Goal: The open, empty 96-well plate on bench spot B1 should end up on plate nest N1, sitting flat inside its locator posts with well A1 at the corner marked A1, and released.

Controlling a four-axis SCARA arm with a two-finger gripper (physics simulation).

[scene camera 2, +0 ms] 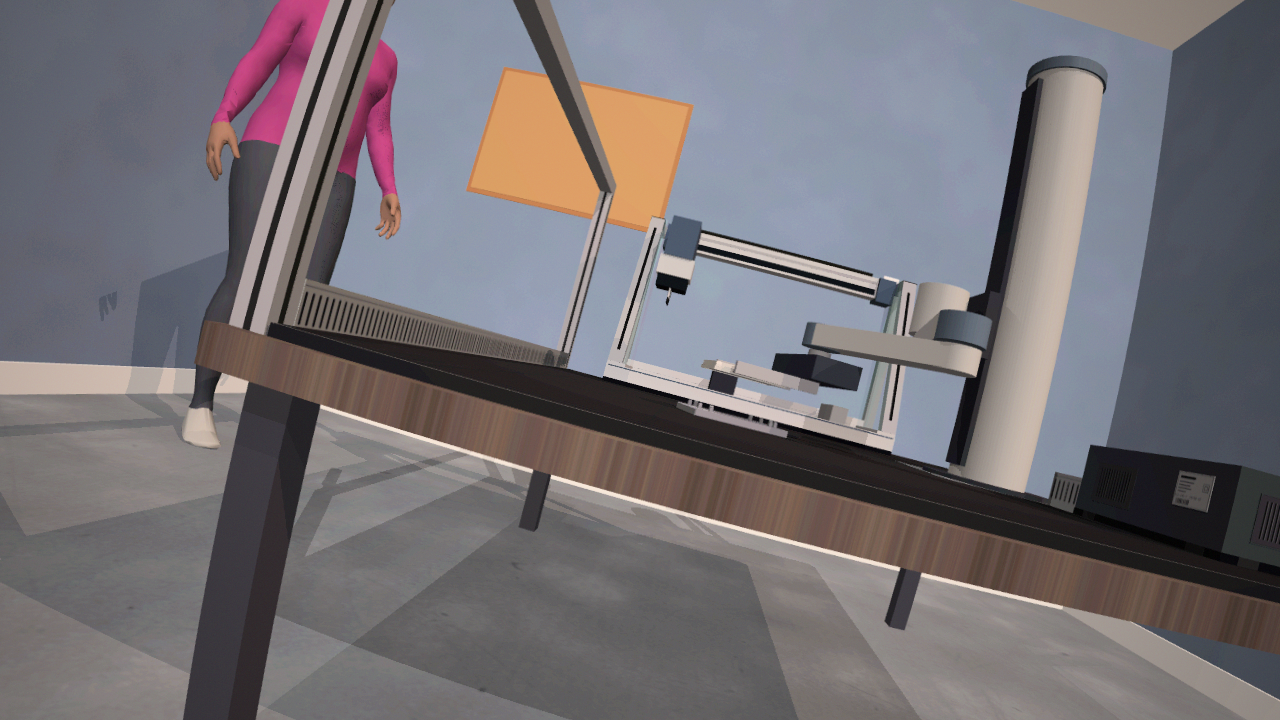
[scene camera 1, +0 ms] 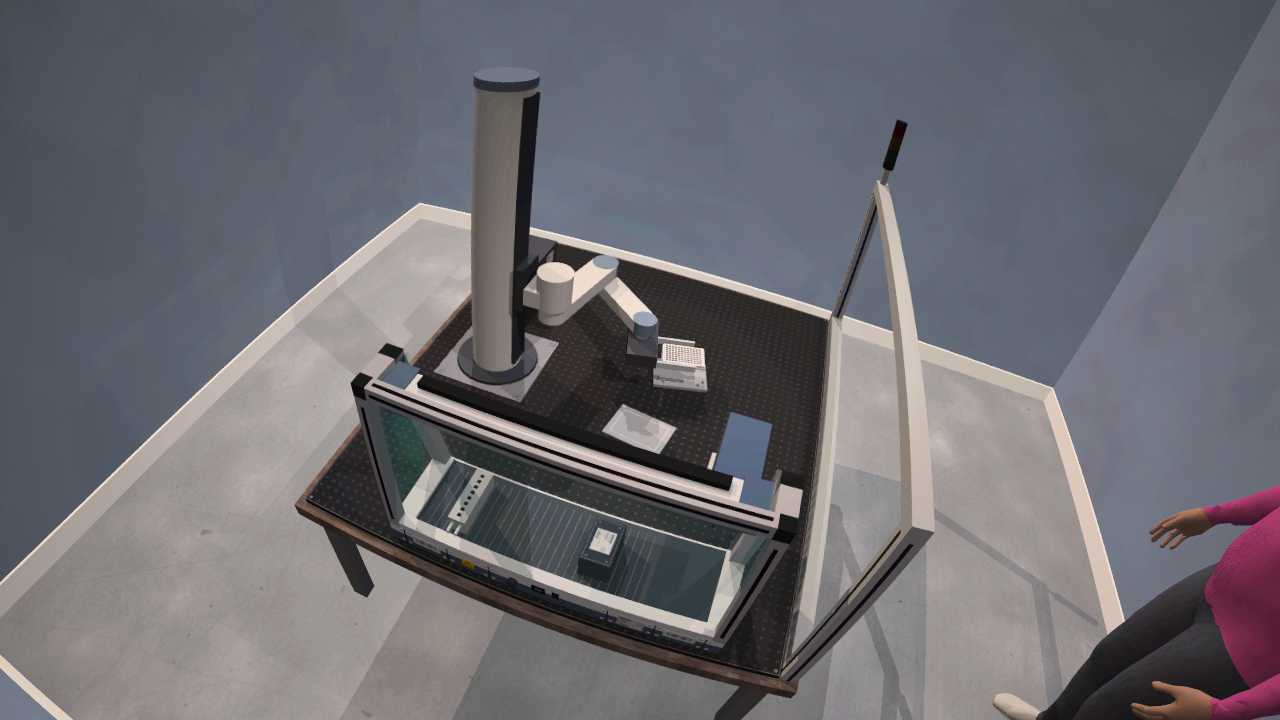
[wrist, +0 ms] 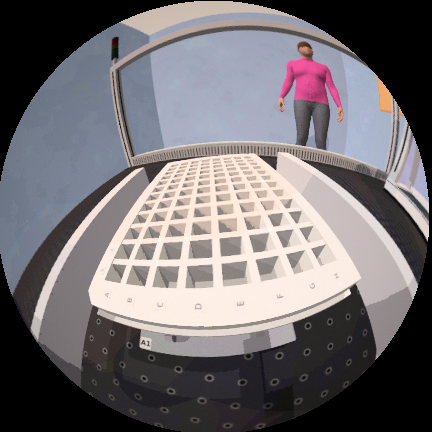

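Seen in the pictures: gripper, fingertip midpoint: [scene camera 2: 725, 365] [scene camera 1: 694, 356] [wrist: 211, 167]; arm's base at its link origin: [scene camera 1: 497, 360].
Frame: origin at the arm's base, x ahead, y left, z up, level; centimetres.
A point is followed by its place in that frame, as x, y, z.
The white 96-well plate [scene camera 1: 682, 355] @[53.4, 14.5, 10.5] [wrist: 215, 225] @[50.7, 13.9, 10.7] is level between the gripper's two long fingers, above plate nest N1. My gripper [scene camera 1: 682, 357] @[57.0, 15.5, 10.5] [wrist: 211, 167] @[57.0, 15.5, 10.5] is shut on the plate's sides. In the wrist view, row letters A to H run along the plate's near edge, with A at the left. Nest N1 [scene camera 1: 691, 385] @[58.4, 12.0, 2.5] [scene camera 2: 729, 418] @[54.5, 22.3, 2.2] [wrist: 220, 343] @[47.1, 13.5, 2.5] is a pale base with small posts. Its A1 label shows under the near left side of the plate, on the A side. A gap separates the fingers from the nest in scene camera 2. The plate hides most of the nest in the wrist view.
Bench spot B1 [scene camera 1: 639, 428] @[48.8, -10.4, 1.5] is a pale flat pad with no plate on it. A framed gantry deck [scene camera 1: 572, 468] @[48.7, -70.5, 50.9] stands along the front, and a blue block [scene camera 1: 746, 436] @[73.7, -51.5, 50.0] stands behind its right end. The arm's column [scene camera 1: 494, 223] @[2.4, -7.1, 51.6] [scene camera 2: 1047, 268] @[1.1, 7.4, 44.6] is at the left in scene camera 1.
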